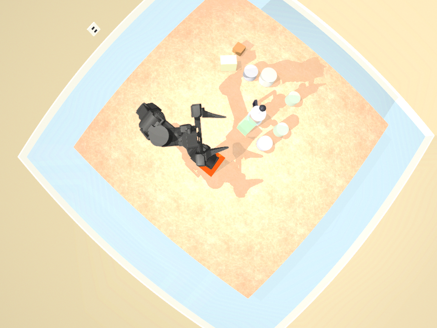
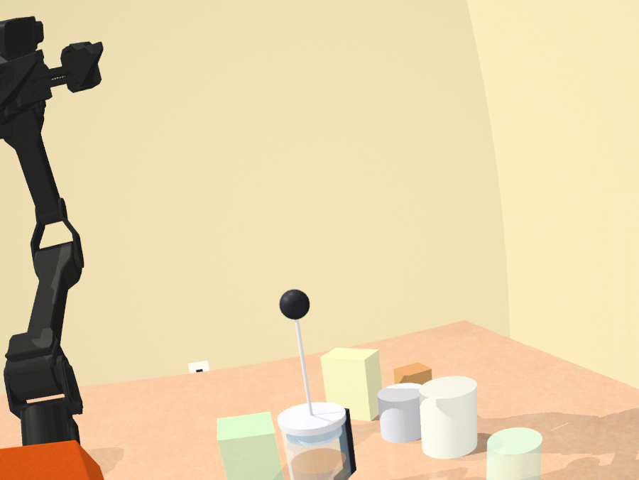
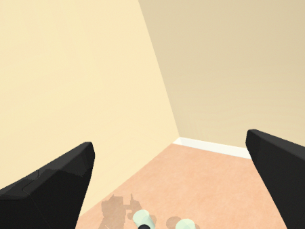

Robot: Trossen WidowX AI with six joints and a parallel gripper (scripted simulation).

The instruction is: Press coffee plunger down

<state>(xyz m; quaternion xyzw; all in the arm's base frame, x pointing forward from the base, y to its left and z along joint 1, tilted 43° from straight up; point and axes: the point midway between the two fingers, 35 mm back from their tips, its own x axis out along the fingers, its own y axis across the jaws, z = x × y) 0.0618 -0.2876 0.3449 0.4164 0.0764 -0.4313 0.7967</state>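
Now: gripper tip 430 mm above the coffee press, 210 mm short of it and 40 mm to the left of it. From my gripper tip the other things lie so: pale green block (490 mm below, 130 mm ahead, 40 mm to the right); then pale yellow box (510 mm below, 360 mm ahead, 220 mm to the left).
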